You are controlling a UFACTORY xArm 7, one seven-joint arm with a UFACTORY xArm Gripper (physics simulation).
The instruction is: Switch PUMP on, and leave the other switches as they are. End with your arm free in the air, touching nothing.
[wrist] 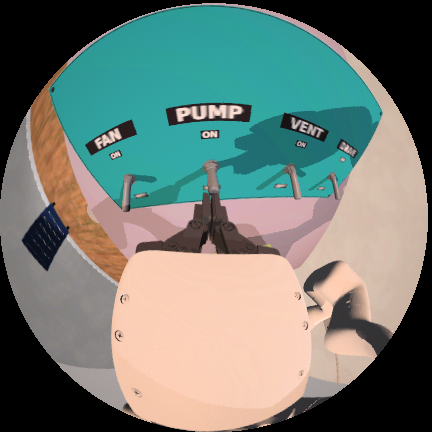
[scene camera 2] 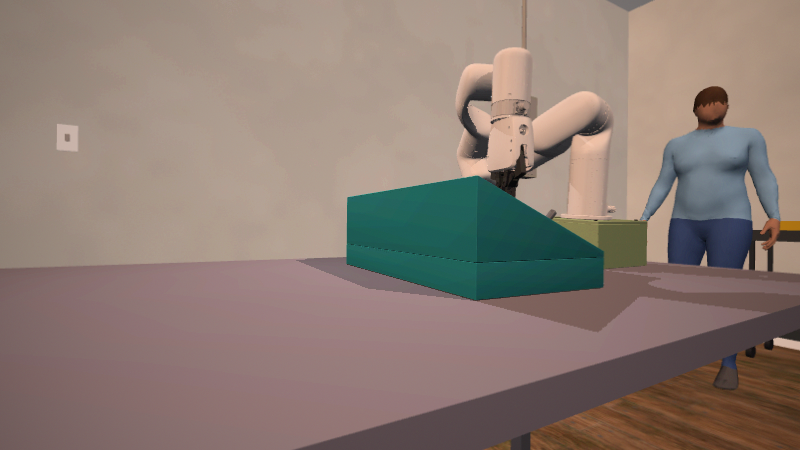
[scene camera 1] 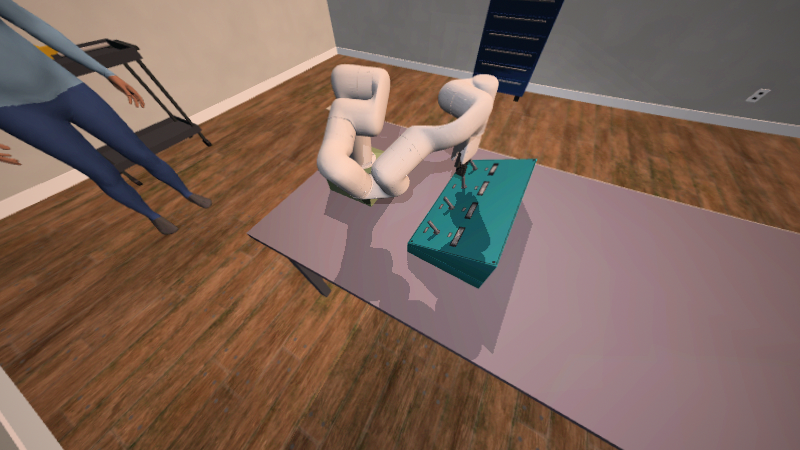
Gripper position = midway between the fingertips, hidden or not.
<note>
In view: my gripper [scene camera 2: 505, 207] and a teal switch panel [scene camera 1: 471, 236].
My gripper shows as well in the wrist view [wrist: 208, 204]. The teal switch panel is seen too in the wrist view [wrist: 157, 109].
</note>
